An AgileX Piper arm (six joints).
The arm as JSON. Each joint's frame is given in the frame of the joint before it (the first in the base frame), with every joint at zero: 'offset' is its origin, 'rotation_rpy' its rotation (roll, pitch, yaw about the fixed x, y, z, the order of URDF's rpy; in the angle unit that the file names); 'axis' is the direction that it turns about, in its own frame. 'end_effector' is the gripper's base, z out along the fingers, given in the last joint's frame.
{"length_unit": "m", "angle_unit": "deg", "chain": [
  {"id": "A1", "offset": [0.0, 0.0, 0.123], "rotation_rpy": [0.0, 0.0, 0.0], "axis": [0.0, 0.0, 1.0]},
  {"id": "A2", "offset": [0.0, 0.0, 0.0], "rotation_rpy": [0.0, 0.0, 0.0], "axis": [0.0, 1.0, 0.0]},
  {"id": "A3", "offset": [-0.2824, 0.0, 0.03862], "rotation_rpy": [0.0, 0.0, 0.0], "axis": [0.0, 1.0, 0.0]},
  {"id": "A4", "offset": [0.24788, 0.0, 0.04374], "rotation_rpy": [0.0, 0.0, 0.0], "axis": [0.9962, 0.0, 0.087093]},
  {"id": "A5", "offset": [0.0, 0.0, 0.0], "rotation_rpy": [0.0, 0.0, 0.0], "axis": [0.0, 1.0, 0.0]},
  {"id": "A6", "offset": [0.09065, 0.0, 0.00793], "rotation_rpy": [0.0, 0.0, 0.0], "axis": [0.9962, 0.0, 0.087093]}
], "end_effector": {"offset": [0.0, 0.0, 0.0], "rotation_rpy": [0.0, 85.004, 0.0]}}
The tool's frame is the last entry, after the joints.
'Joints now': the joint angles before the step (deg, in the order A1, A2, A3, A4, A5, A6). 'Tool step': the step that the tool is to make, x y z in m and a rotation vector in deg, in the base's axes. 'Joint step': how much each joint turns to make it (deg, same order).
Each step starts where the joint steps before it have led.
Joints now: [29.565, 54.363, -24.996, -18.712, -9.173, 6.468]
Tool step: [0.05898, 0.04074, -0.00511, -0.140, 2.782, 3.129]
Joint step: [0.330, 18.333, -10.755, -4.952, -5.860, 4.841]
